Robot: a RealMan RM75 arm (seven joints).
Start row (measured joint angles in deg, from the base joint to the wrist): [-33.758 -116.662 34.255 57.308 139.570 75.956 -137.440]
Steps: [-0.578 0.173 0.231 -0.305 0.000 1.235 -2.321]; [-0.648 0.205 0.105 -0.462 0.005 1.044 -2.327]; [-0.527 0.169 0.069 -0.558 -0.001 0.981 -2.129]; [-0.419 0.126 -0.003 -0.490 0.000 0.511 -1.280]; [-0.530 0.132 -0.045 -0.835 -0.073 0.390 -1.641]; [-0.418 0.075 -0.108 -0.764 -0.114 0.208 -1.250]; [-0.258 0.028 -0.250 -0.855 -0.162 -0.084 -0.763]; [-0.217 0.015 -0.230 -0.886 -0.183 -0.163 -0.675]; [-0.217 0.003 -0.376 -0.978 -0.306 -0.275 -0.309]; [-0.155 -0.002 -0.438 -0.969 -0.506 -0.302 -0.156]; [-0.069 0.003 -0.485 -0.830 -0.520 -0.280 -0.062]
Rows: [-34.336 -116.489 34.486 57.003 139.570 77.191 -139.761]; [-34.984 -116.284 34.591 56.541 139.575 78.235 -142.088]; [-35.511 -116.115 34.660 55.983 139.574 79.216 -144.217]; [-35.930 -115.989 34.657 55.493 139.574 79.727 -145.497]; [-36.460 -115.857 34.612 54.658 139.501 80.117 -147.138]; [-36.878 -115.782 34.504 53.894 139.387 80.325 -148.388]; [-37.136 -115.754 34.254 53.039 139.225 80.241 -149.151]; [-37.353 -115.739 34.024 52.153 139.042 80.078 -149.826]; [-37.570 -115.736 33.648 51.175 138.736 79.803 -150.135]; [-37.725 -115.738 33.210 50.206 138.230 79.501 -150.291]; [-37.794 -115.735 32.725 49.376 137.710 79.221 -150.353]
